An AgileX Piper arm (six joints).
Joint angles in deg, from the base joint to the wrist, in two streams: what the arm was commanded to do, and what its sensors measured. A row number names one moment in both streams.
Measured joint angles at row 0:
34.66 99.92 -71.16 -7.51 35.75 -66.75
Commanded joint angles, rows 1 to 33:
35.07 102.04 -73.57 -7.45 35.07 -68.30
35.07 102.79 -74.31 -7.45 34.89 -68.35
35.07 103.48 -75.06 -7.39 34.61 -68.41
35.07 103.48 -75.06 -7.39 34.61 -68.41
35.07 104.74 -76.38 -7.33 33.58 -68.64
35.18 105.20 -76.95 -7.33 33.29 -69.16
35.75 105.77 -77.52 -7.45 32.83 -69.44
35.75 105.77 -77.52 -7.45 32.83 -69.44
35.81 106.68 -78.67 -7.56 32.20 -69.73
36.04 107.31 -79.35 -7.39 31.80 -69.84
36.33 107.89 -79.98 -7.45 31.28 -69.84
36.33 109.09 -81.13 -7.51 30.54 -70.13
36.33 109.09 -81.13 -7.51 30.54 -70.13
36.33 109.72 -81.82 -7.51 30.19 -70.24
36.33 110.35 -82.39 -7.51 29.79 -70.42
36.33 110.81 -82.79 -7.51 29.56 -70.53
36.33 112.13 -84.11 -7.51 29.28 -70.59
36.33 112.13 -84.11 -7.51 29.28 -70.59
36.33 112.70 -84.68 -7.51 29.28 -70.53
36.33 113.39 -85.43 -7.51 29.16 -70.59
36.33 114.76 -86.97 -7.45 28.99 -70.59
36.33 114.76 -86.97 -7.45 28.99 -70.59
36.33 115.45 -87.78 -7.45 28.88 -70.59
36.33 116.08 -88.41 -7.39 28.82 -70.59
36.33 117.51 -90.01 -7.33 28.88 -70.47
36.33 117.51 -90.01 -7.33 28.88 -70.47
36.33 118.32 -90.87 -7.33 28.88 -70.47
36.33 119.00 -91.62 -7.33 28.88 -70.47
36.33 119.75 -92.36 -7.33 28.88 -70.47
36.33 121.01 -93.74 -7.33 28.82 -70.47
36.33 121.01 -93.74 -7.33 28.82 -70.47
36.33 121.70 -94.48 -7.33 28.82 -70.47
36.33 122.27 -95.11 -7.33 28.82 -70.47
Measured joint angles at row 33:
36.21 120.89 -93.16 -7.28 29.16 -70.07
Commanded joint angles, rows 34 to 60:
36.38 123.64 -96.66 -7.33 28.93 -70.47
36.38 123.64 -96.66 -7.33 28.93 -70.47
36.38 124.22 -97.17 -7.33 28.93 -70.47
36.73 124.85 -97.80 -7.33 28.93 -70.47
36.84 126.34 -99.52 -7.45 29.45 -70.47
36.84 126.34 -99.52 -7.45 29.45 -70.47
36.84 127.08 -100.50 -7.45 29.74 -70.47
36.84 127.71 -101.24 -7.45 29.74 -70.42
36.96 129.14 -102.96 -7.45 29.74 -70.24
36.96 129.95 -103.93 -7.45 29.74 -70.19
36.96 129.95 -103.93 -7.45 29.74 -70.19
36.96 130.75 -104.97 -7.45 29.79 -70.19
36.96 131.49 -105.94 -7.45 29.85 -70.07
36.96 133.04 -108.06 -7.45 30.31 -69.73
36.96 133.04 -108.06 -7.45 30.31 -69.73
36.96 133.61 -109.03 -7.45 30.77 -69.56
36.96 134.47 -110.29 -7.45 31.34 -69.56
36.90 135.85 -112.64 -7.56 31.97 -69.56
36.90 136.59 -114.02 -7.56 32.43 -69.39
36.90 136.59 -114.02 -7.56 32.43 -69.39
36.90 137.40 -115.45 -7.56 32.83 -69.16
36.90 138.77 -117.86 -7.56 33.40 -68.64
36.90 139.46 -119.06 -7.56 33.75 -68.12
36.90 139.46 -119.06 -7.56 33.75 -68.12
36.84 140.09 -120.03 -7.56 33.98 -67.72
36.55 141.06 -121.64 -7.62 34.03 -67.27
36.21 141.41 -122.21 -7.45 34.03 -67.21
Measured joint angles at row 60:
36.84 140.26 -120.21 -7.33 33.06 -68.35
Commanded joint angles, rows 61 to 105:
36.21 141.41 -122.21 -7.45 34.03 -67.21
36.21 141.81 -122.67 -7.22 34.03 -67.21
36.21 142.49 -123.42 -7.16 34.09 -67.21
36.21 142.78 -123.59 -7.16 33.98 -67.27
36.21 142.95 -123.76 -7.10 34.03 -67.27
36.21 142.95 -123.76 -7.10 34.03 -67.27
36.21 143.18 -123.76 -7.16 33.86 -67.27
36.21 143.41 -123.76 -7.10 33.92 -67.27
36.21 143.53 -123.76 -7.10 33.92 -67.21
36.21 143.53 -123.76 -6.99 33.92 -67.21
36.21 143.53 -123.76 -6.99 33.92 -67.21
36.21 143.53 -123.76 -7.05 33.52 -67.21
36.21 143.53 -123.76 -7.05 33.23 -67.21
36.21 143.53 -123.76 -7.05 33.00 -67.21
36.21 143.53 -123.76 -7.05 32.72 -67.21
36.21 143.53 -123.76 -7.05 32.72 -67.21
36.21 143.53 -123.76 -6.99 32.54 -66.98
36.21 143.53 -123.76 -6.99 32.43 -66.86
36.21 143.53 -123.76 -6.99 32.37 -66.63
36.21 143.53 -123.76 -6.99 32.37 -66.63
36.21 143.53 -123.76 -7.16 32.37 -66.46
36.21 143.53 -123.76 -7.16 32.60 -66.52
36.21 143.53 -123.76 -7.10 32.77 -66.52
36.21 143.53 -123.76 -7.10 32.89 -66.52
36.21 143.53 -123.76 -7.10 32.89 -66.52
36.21 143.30 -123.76 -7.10 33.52 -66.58
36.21 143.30 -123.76 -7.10 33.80 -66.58
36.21 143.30 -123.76 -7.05 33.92 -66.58
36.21 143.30 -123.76 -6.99 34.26 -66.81
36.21 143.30 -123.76 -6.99 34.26 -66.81
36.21 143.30 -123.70 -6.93 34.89 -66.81
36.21 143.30 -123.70 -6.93 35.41 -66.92
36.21 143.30 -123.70 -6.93 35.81 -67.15
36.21 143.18 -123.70 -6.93 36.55 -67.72
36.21 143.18 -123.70 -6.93 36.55 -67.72
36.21 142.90 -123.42 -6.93 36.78 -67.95
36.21 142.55 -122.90 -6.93 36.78 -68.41
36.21 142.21 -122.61 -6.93 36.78 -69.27
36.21 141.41 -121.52 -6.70 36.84 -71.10
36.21 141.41 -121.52 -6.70 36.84 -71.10
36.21 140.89 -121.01 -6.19 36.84 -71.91
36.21 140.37 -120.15 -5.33 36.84 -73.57
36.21 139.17 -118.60 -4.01 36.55 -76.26
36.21 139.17 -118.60 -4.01 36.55 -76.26
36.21 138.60 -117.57 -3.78 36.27 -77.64
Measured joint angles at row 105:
36.21 140.89 -119.52 -5.10 37.01 -73.34
